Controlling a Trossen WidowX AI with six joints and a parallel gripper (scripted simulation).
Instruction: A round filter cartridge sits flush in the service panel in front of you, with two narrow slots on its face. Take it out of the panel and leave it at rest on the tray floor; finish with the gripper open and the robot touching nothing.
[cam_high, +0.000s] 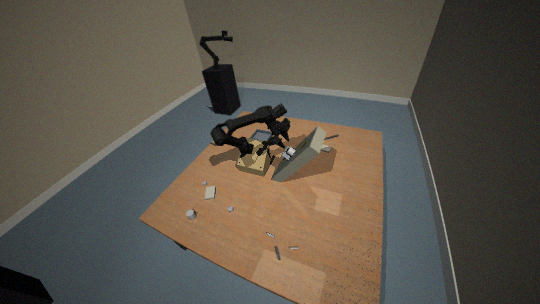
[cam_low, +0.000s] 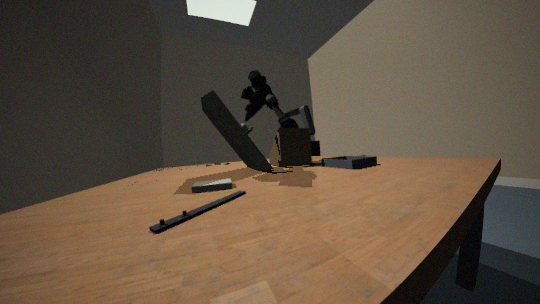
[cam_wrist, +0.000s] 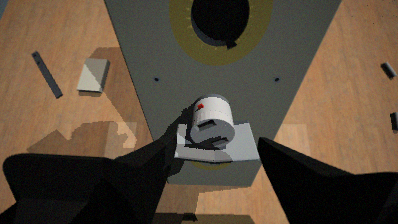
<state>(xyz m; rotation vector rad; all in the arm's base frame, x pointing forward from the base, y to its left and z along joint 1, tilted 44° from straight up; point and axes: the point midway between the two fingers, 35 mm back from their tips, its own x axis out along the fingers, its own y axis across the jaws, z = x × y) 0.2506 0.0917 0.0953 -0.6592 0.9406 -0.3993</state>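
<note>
The round grey filter cartridge lies 2 cm ahead of my gripper tip and 5 cm below it. The rest, counted from my gripper tip: shallow grey tray 33 cm behind, 28 cm to the left, 23 cm below; then grey service panel 6 cm ahead, 7 cm below.
</note>
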